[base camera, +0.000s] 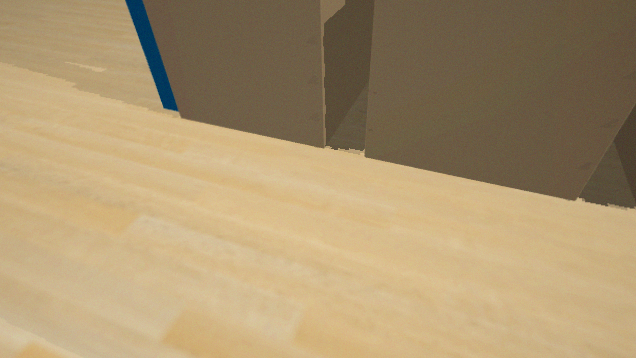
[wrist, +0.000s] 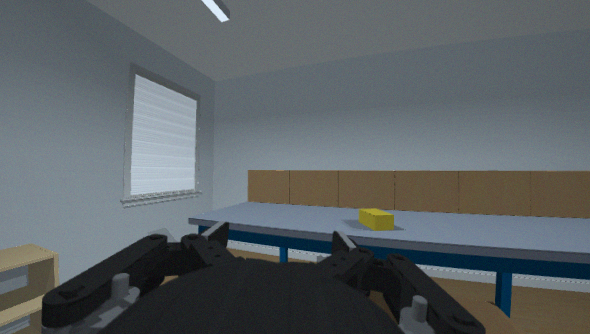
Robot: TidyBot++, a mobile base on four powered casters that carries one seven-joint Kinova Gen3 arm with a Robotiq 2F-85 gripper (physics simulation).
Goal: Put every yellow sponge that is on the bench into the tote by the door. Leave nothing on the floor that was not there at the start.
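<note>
A yellow sponge (wrist: 376,219), block-shaped, lies on the grey-blue top of the bench (wrist: 450,231), right of centre in the wrist view. My gripper (wrist: 280,238) is open, with its two fingertips wide apart and nothing between them. It is on the near side of the bench, and the sponge shows beyond and to the right of the right fingertip, well apart from it. In the base camera view a blue bench leg (base camera: 152,57) shows at the upper left. The tote by the door does not show in either view.
Brown boxes (base camera: 250,65) (base camera: 480,95) stand on the wooden floor (base camera: 280,240) across the upper part of the base camera view, with a narrow gap between them. Brown panels (wrist: 365,189) line the bench's back. A light wood shelf (wrist: 37,251) stands at the lower left, below a window (wrist: 164,137).
</note>
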